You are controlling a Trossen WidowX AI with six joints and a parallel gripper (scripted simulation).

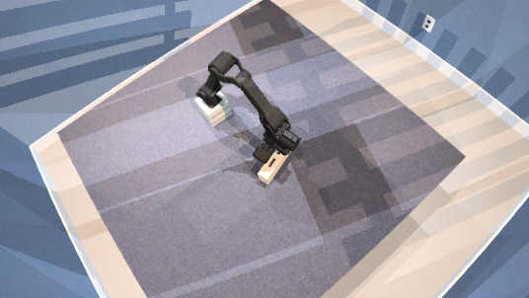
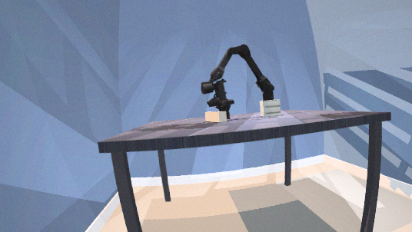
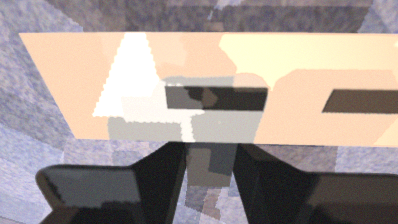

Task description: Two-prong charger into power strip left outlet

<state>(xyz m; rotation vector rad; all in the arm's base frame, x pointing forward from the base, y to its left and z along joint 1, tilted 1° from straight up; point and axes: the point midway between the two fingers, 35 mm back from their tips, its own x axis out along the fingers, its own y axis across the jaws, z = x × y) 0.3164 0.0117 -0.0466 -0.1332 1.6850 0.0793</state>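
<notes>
Right now the dark two-prong charger is 2 cm ahead of my gripper tip and 1 cm above it.
</notes>
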